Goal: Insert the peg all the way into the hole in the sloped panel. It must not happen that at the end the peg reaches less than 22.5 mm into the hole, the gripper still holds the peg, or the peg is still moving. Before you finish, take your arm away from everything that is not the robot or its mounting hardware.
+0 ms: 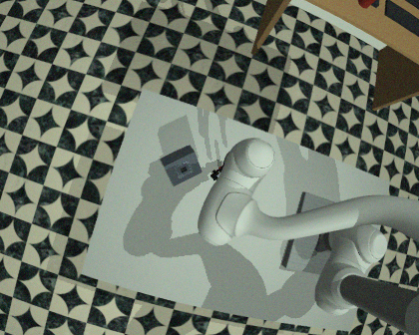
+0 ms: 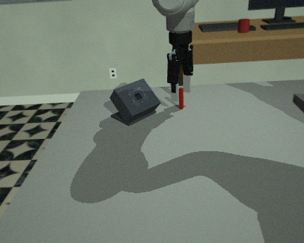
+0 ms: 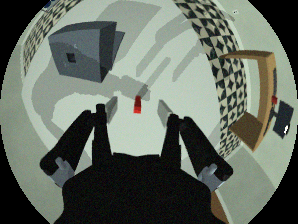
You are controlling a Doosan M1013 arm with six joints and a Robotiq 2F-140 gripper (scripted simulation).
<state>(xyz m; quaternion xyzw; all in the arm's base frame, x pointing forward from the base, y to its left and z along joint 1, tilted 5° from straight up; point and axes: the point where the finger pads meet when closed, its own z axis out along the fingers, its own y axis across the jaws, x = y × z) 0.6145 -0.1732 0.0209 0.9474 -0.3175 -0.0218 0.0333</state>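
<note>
Right now the red peg is 40 mm below my hand.
</note>
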